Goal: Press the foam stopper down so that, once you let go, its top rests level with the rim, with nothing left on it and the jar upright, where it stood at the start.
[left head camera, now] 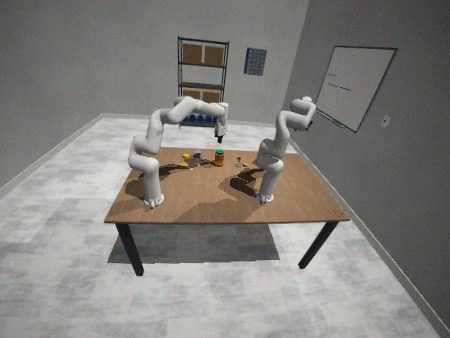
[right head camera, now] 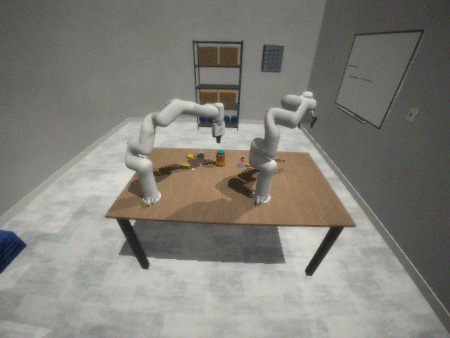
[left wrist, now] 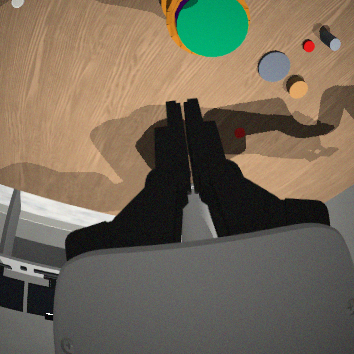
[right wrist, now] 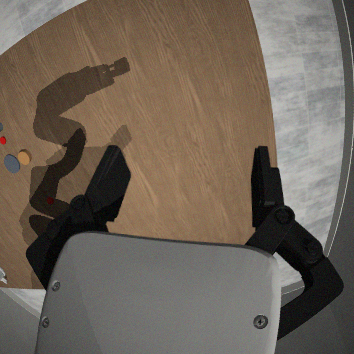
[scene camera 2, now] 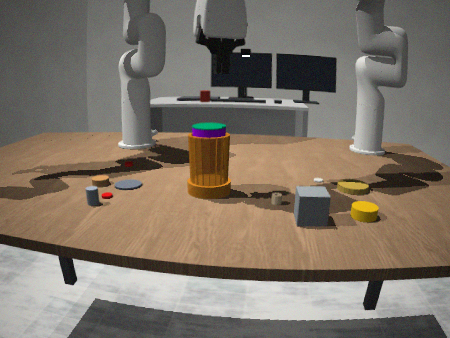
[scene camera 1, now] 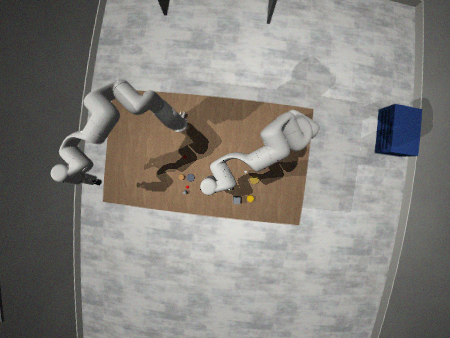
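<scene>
The orange jar [left head camera: 219, 160] [right head camera: 220, 161] [scene camera 2: 209, 162] stands upright on the table [scene camera 2: 240, 245]. The foam stopper [left head camera: 220, 151] [right head camera: 220, 151] [scene camera 2: 209, 126] [left wrist: 212, 27], green on top with a purple side, sits in its mouth; a purple band shows above the rim. The left arm hides both in scene camera 1. My left gripper [left head camera: 220, 140] [right head camera: 218, 140] [scene camera 2: 221, 72] [left wrist: 182, 119] is shut and empty, pointing down, high above the jar and apart from the stopper. My right gripper [right head camera: 308, 124] [scene camera 1: 97, 182] [right wrist: 186, 159] is open and empty, far from the jar, beyond the table's edge in scene camera 1.
In scene camera 2, a grey cube [scene camera 2: 312, 206], a yellow cylinder [scene camera 2: 364, 212], a dull yellow disc [scene camera 2: 353, 188] and a small tan piece [scene camera 2: 276, 198] lie right of the jar. A blue-grey disc [scene camera 2: 128, 184], an orange disc [scene camera 2: 100, 180] and a small grey cylinder [scene camera 2: 92, 196] lie left.
</scene>
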